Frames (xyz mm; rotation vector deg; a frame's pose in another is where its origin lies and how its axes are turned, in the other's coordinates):
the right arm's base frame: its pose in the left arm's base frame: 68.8 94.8 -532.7 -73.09 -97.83 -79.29
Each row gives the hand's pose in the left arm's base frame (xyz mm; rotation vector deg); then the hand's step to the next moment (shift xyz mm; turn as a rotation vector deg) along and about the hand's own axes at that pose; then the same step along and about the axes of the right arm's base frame.
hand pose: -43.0 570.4 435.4 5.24 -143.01 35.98
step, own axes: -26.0 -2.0 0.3 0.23 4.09 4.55
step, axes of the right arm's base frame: -20.9 15.3 2.9 -2.64 -4.92 2.51
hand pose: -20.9 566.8 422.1 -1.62 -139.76 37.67
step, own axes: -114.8 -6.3 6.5 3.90 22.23 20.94
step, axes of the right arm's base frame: -98.9 59.0 2.7 -10.08 -25.21 14.51
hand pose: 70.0 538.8 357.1 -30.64 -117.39 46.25
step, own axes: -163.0 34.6 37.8 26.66 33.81 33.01
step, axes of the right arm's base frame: -165.6 5.6 -41.5 2.73 -45.53 29.38
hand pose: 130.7 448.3 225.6 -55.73 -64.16 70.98
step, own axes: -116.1 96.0 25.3 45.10 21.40 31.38
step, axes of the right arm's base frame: -105.4 -78.3 -78.0 18.60 -36.65 42.28
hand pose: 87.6 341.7 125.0 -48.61 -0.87 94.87
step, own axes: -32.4 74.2 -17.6 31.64 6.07 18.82
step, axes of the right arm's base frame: -23.8 -60.2 -51.8 11.48 -16.52 31.42
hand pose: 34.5 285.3 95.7 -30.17 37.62 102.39
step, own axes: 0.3 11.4 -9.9 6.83 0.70 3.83
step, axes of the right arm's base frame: -3.8 -12.0 -8.3 2.01 -3.13 6.93
